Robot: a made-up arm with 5 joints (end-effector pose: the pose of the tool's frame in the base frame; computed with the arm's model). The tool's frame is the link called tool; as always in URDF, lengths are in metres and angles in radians. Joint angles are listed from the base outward.
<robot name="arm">
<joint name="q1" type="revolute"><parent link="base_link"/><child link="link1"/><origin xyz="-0.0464 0.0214 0.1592"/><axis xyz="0 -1 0"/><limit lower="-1.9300" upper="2.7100"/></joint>
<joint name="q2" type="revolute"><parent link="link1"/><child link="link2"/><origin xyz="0.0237 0.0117 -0.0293"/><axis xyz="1 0 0"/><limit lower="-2.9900" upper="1.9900"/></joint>
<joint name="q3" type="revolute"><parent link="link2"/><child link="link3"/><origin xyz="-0.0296 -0.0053 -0.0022"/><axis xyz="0 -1 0"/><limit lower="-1.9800" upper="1.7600"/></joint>
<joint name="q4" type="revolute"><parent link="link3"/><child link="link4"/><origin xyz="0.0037 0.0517 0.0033"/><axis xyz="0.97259 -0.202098 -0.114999"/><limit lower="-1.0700" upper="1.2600"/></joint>
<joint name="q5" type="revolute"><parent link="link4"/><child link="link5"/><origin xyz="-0.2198 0.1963 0.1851"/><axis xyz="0 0 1"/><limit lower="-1.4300" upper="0.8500"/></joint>
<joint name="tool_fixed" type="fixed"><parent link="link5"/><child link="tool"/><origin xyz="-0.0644 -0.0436 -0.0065" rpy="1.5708 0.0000 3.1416"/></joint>
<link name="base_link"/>
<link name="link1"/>
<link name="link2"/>
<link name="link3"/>
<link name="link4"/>
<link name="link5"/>
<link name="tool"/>
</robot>
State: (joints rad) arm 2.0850 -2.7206 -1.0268 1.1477 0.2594
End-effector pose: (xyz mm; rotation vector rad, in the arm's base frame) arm 267.0 165.5 315.3 0.1990 0.4061 0.1251
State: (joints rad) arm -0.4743 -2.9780 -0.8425 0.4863 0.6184
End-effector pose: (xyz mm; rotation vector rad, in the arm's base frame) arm -237.8 -7.6 -149.1 -0.6340 -2.4903 1.1953
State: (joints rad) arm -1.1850 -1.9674 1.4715 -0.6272 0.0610
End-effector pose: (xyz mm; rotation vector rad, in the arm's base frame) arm -254.5 -311.4 221.3 1.8806 -1.5185 0.0027
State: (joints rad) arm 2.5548 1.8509 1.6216 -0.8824 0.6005
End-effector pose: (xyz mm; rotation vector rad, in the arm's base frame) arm -148.4 196.8 -117.2 -1.7605 -0.8088 0.8312
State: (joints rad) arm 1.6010 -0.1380 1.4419 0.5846 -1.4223
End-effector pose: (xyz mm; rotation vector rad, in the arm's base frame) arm 263.4 187.8 -135.9 -1.7061 -0.7693 1.4433
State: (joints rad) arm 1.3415 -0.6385 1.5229 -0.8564 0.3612
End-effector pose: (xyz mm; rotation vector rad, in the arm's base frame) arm 312.5 92.5 -20.4 -0.6144 1.0150 -0.5985
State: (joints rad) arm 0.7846 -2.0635 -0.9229 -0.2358 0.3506
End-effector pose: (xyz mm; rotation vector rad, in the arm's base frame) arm 182.1 197.5 -117.3 1.5343 2.1965 -0.0265
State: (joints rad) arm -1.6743 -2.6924 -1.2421 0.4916 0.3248
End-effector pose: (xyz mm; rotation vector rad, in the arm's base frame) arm -421.5 79.7 102.5 -0.2530 -1.9248 1.1120
